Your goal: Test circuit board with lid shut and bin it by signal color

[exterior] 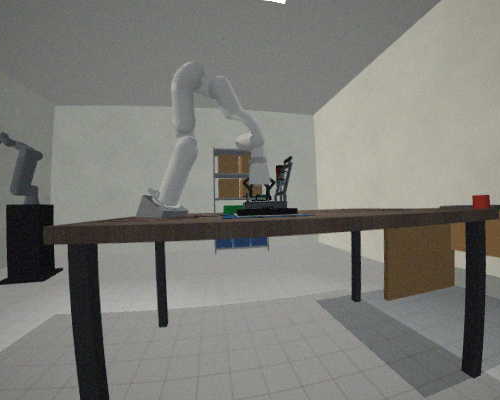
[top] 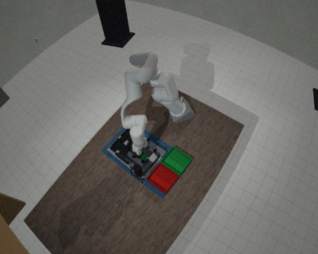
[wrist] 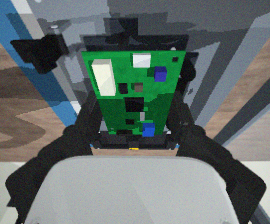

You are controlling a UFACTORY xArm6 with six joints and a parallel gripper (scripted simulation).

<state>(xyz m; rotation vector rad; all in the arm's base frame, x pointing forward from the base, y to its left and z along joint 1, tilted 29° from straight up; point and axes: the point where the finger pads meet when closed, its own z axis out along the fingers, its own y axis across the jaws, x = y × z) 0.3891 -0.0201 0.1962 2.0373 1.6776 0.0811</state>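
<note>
Right now my hand is right at the green circuit board. Also, from my hand: tester lid (12 cm ahead, 3 cm to the right, 9 cm above); tester plate (1 cm ahead, 2 cm below); black latch block (4 cm behind, 7 cm to the left).
</note>
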